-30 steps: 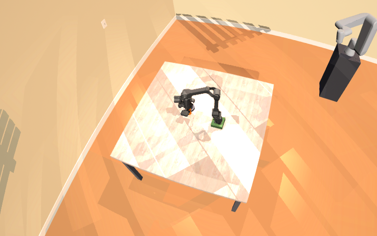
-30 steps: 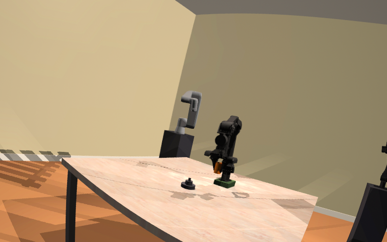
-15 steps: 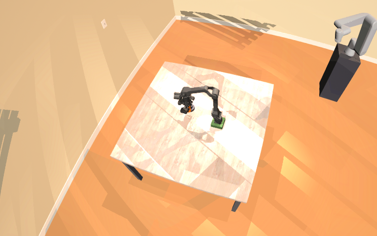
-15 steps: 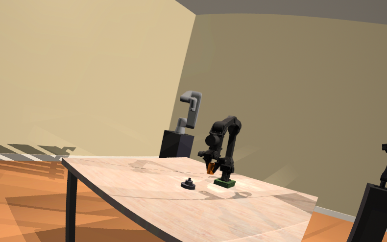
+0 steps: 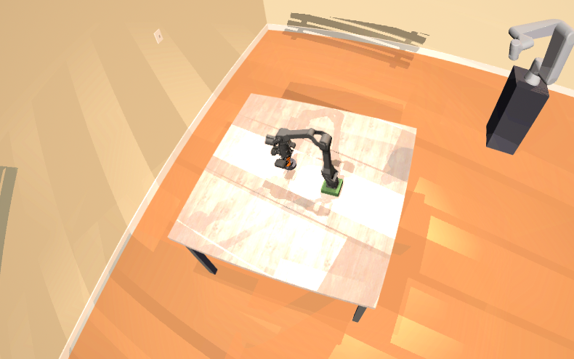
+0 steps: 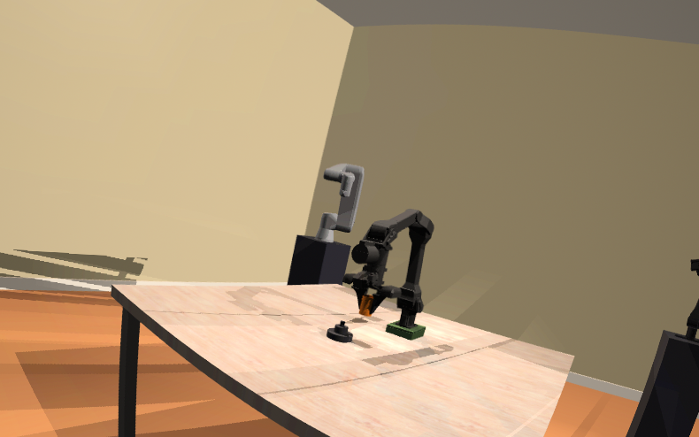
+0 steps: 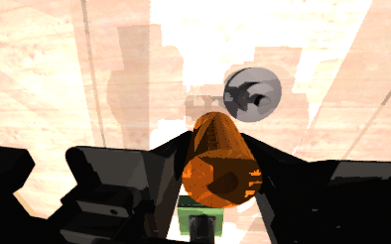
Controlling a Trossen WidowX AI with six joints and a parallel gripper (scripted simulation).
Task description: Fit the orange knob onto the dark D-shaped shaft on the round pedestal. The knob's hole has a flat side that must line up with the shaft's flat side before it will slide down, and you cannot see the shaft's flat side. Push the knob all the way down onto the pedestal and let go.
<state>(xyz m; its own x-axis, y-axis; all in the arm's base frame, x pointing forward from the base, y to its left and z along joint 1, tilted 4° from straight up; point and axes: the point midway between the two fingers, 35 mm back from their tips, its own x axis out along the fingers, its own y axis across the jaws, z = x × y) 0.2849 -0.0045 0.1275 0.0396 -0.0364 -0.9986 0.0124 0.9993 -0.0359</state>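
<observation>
The pedestal is 8 cm below my gripper tip, 6 cm to the right of it and 2 cm ahead of it. Round my gripper tip: orange knob (2 cm above).
</observation>
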